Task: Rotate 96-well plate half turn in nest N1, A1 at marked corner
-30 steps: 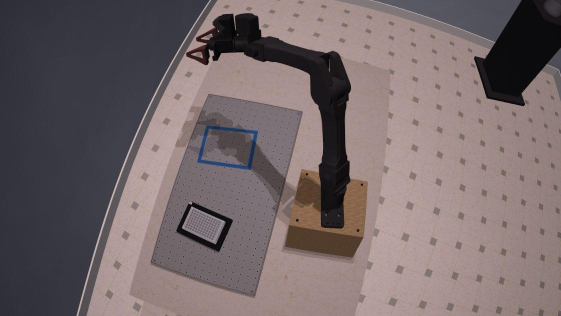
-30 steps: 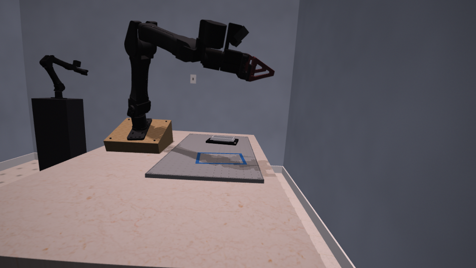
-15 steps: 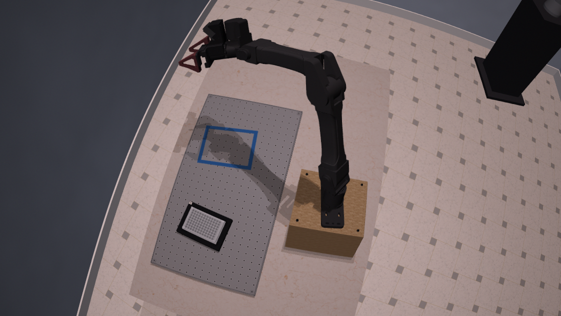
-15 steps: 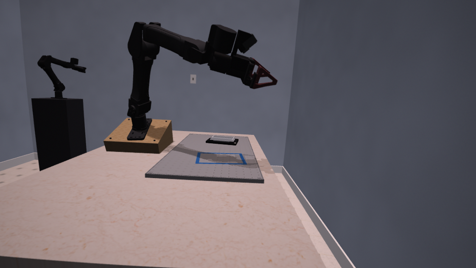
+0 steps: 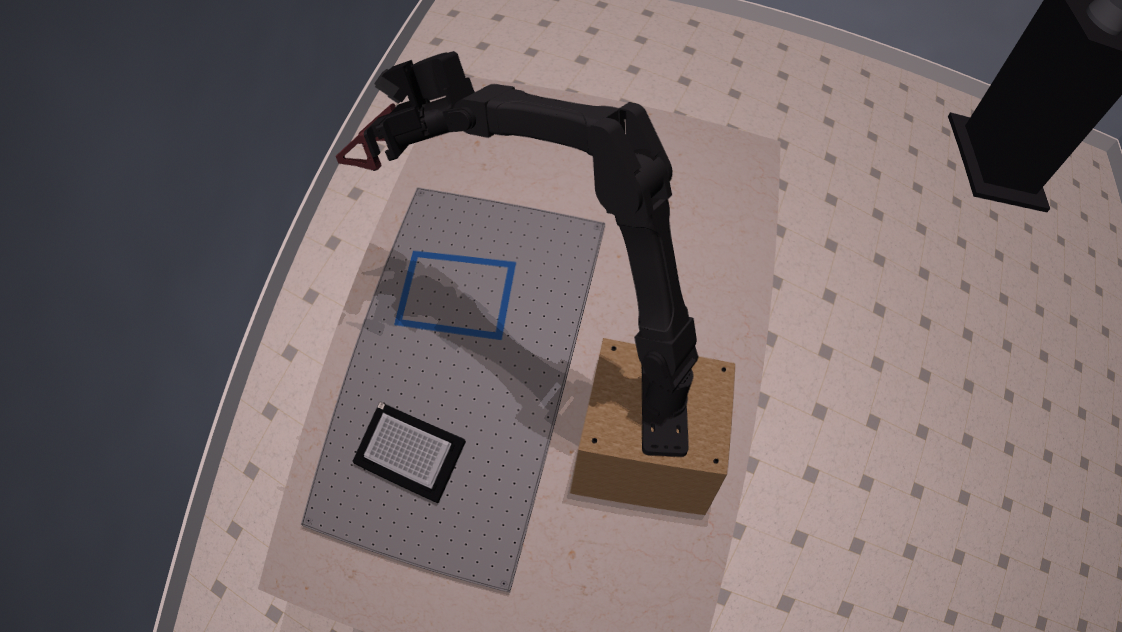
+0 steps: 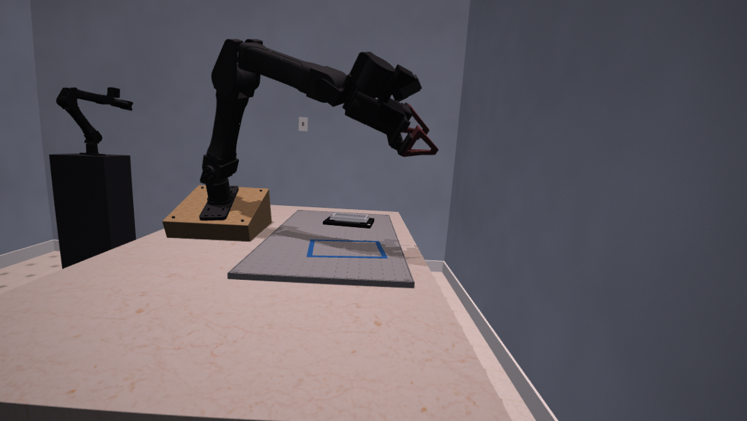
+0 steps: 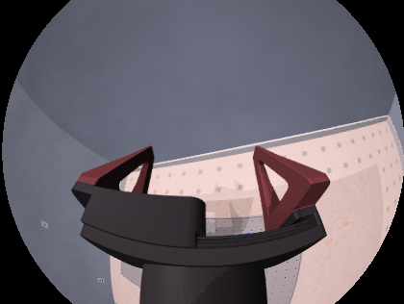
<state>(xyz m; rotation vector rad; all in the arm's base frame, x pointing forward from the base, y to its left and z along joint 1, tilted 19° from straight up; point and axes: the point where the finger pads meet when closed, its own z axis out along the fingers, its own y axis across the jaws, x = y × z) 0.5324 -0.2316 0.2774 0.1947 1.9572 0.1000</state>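
Now: hand 410 mm to the right of the 96-well plate, 270 mm above it and 120 mm past it. Round my hand: black plate nest N1 (410 mm to the left, 280 mm below, 120 mm behind); A1 label (330 mm to the left, 270 mm below, 60 mm behind).
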